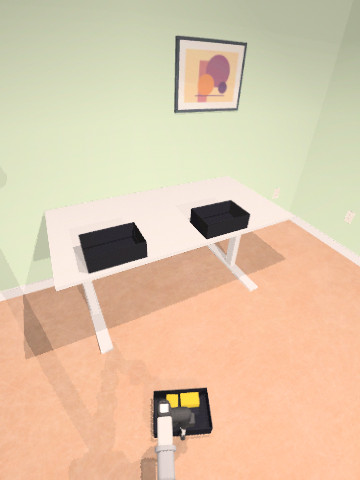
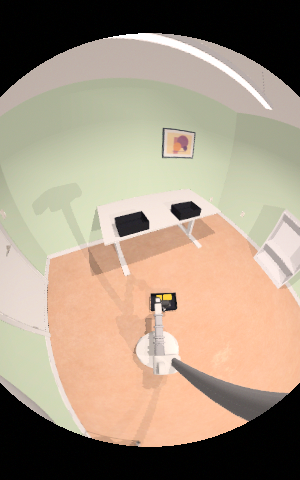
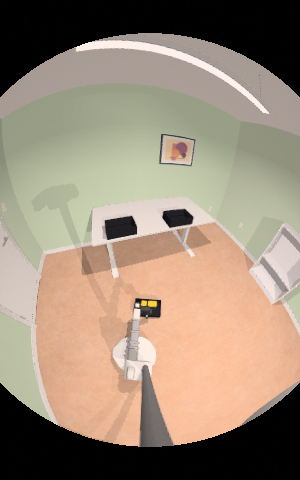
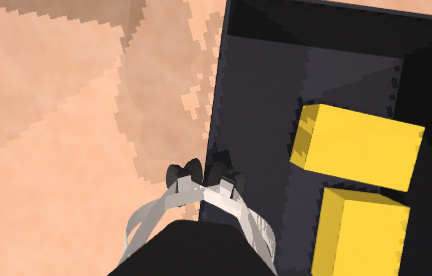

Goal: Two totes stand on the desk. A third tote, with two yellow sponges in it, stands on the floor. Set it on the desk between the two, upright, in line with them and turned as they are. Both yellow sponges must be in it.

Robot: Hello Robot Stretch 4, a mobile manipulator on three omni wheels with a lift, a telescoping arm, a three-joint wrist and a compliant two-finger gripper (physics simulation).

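Observation:
The sponge tote (image 1: 209,411) (image 2: 175,303) (image 3: 158,310) (image 4: 265,100) is black and looks upright, at or very near floor level in front of the desk. Two yellow sponges lie in it: one (image 1: 172,399) (image 4: 362,147) at the left, the other (image 1: 190,399) (image 4: 372,240) beside it. My gripper (image 1: 183,432) (image 4: 205,175) is shut on the tote's near wall, whose rim passes between the fingertips. Two black totes stand on the white desk (image 1: 165,215): the left tote (image 1: 117,254) (image 2: 132,225) (image 3: 120,228) and the right tote (image 1: 227,225) (image 2: 186,211) (image 3: 178,218), with a gap between them.
The desk's left leg (image 1: 97,315) and right leg (image 1: 232,270) stand beyond the held tote. A white shelf unit (image 2: 274,266) (image 3: 267,279) stands at the right wall. A white door (image 2: 20,285) is at the left. My white round base (image 2: 145,352) (image 3: 146,352) is behind the tote.

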